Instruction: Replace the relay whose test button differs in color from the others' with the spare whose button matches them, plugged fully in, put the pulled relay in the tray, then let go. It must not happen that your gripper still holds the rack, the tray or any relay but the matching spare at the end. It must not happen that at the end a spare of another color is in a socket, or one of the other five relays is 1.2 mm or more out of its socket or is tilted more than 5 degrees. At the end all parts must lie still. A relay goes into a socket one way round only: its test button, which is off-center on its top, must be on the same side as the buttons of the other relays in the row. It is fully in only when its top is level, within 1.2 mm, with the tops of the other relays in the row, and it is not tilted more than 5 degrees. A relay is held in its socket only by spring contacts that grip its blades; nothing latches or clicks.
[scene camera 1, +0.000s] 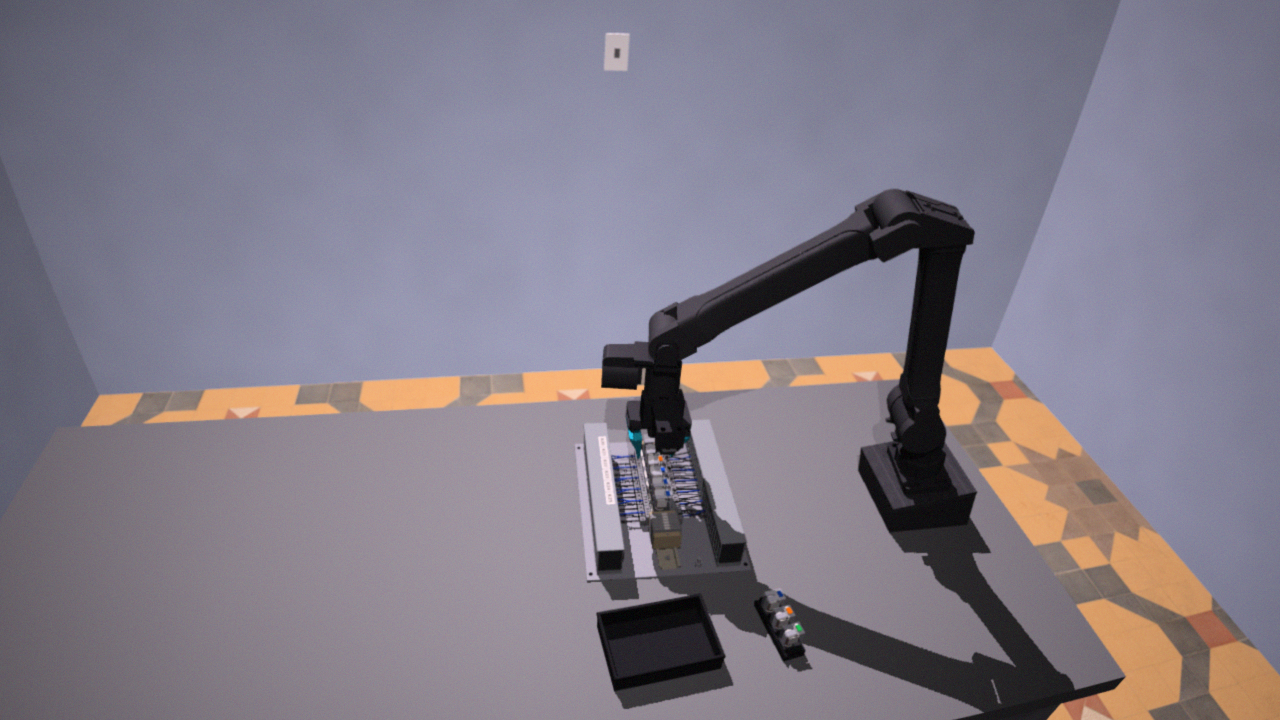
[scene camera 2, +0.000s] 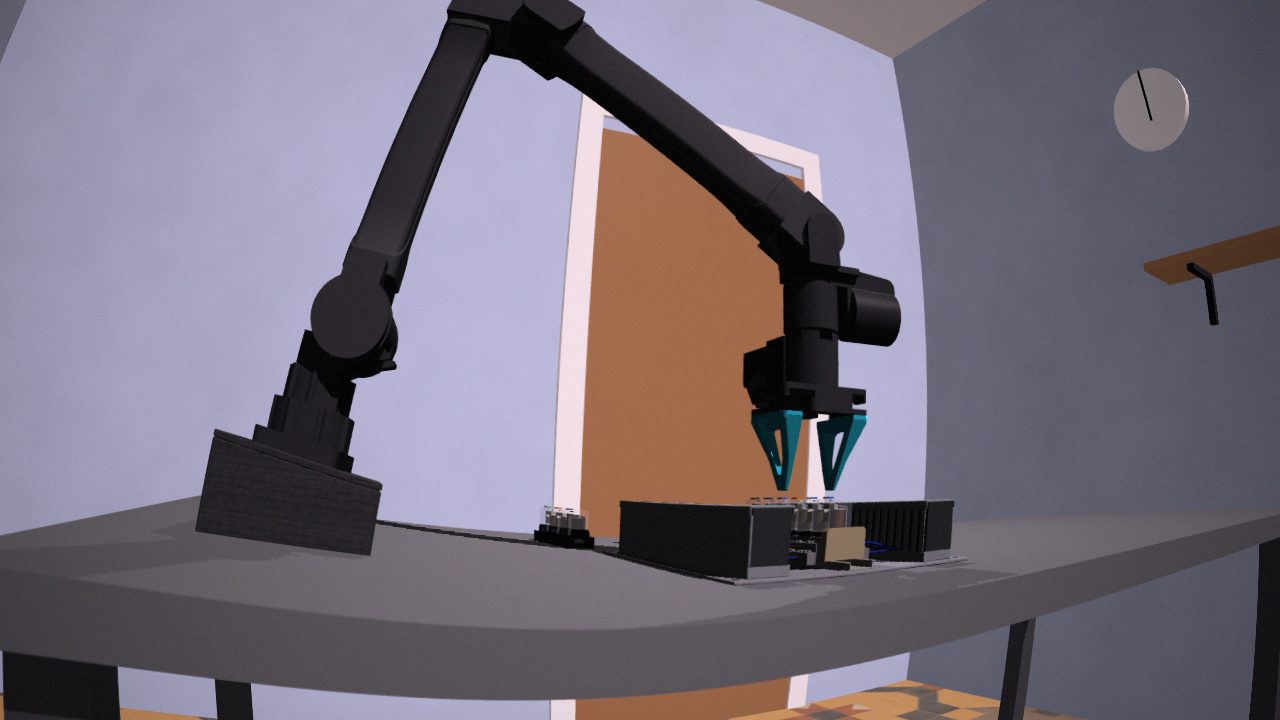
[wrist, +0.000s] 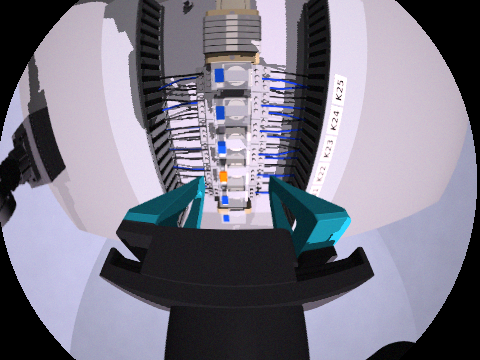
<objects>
gripper: scene camera 1; scene camera 2 806, 490; wrist
black tray: scene camera 1 660, 637; not seen in the wrist view (out of frame)
same spot on gripper: (scene camera 1: 635, 437) = (wrist: 335, 225)
</objects>
